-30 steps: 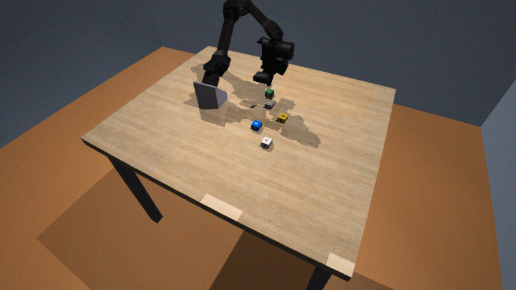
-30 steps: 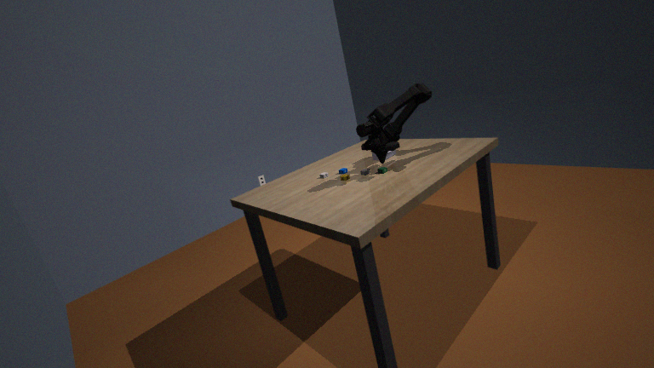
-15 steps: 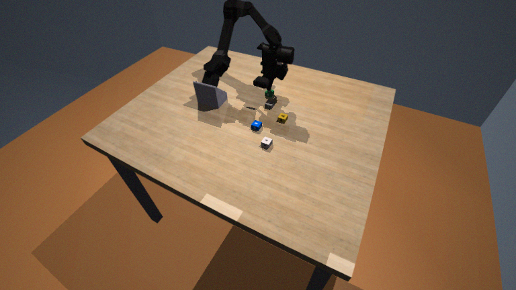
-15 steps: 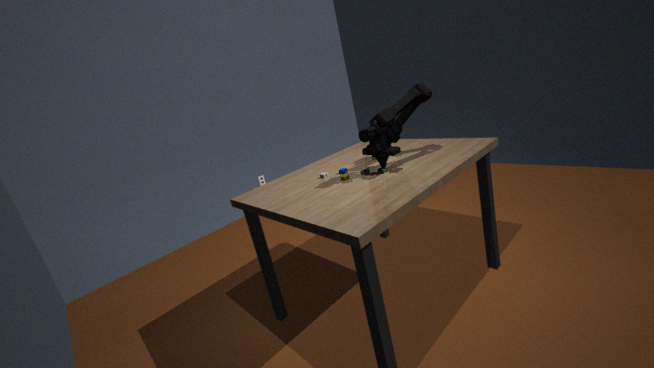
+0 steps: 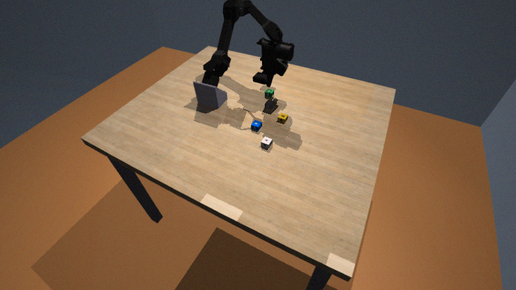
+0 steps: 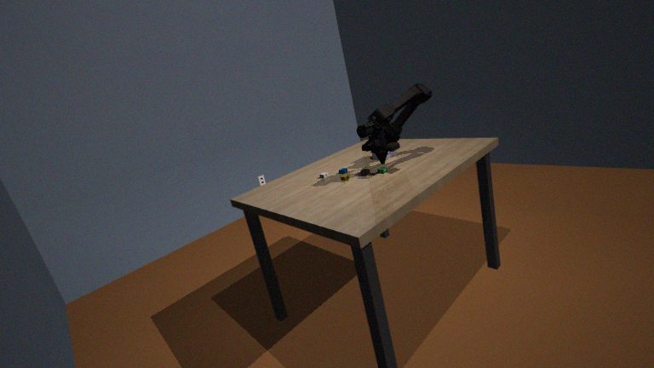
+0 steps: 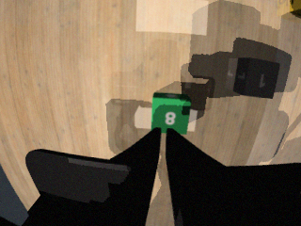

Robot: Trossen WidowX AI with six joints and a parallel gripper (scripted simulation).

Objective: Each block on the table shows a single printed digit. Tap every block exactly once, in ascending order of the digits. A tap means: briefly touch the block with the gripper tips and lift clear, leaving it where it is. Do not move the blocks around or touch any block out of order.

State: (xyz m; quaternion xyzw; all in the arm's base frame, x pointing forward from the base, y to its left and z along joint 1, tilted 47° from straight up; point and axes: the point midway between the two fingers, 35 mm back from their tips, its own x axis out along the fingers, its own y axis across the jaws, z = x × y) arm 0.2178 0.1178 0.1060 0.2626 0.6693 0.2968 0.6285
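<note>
Right now the green block is 3 cm below my gripper tip, 1 cm to the right of it and 1 cm ahead of it. From my gripper tip the other things lie so: blue block 22 cm to the right, 6 cm ahead, 3 cm below; then yellow block 14 cm to the right, 13 cm ahead, 3 cm below; then grey block 8 cm to the right, 5 cm ahead, 3 cm below.
</note>
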